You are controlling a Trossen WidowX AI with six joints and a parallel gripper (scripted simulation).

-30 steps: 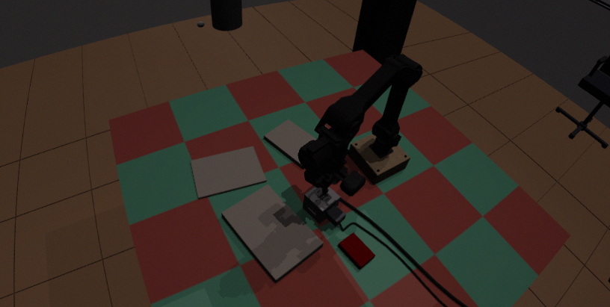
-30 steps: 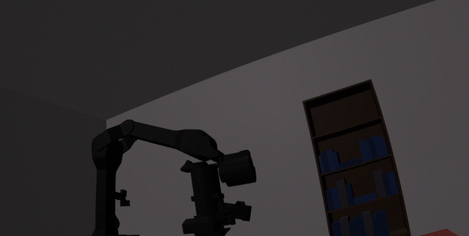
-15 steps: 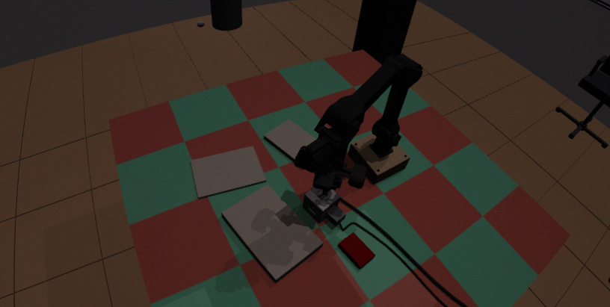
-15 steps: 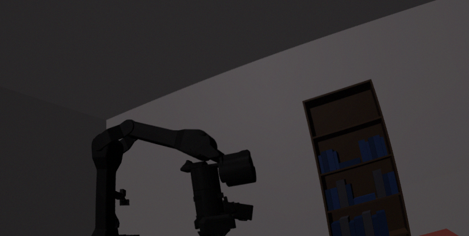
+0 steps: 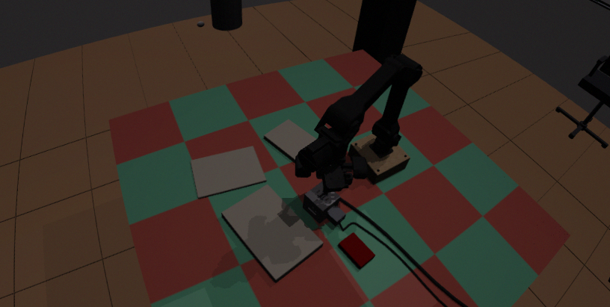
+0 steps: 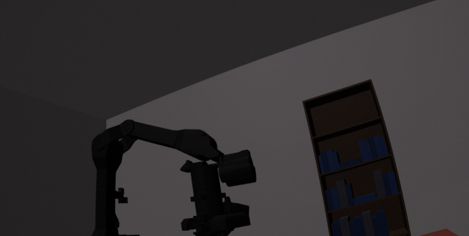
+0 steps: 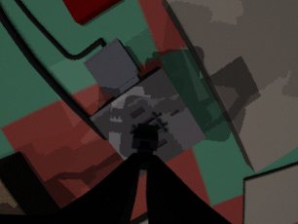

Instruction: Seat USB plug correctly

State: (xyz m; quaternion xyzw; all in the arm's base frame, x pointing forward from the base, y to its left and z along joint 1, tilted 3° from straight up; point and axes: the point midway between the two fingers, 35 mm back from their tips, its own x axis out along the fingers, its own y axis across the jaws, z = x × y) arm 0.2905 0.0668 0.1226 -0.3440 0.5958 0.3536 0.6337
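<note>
The dark USB plug lies 20 mm below my gripper tip. Round my gripper tip: red block: 10 mm behind, 170 mm to the left, 120 mm below.
</note>
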